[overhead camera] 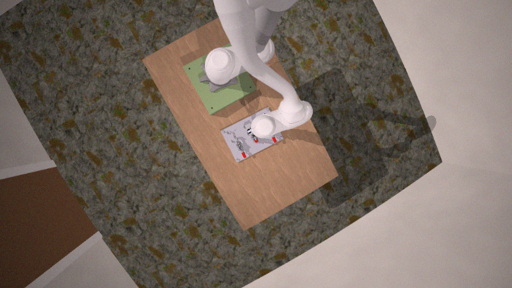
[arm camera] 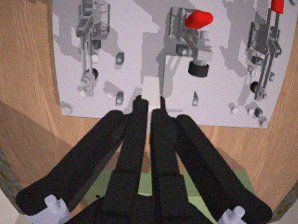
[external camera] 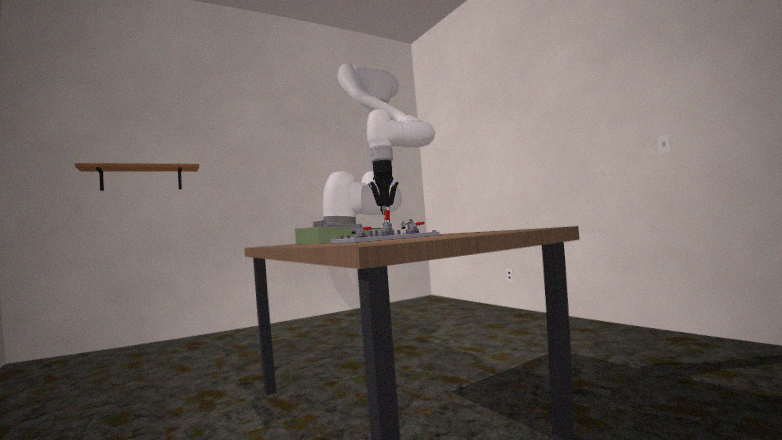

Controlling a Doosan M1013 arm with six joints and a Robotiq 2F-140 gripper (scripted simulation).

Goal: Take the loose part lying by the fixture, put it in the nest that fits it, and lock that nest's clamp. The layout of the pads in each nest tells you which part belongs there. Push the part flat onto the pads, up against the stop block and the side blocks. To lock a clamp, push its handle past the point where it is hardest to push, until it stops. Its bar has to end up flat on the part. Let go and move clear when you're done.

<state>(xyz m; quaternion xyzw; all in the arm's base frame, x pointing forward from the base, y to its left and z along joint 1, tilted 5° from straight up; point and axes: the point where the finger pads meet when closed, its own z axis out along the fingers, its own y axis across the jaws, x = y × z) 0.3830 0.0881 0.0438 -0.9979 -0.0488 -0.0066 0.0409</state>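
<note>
My gripper is now 60 mm above the loose part and 40 mm to the left of it. Round my hand: grey fixture plate: 90 mm below, 40 mm ahead, 30 mm to the right.
</note>
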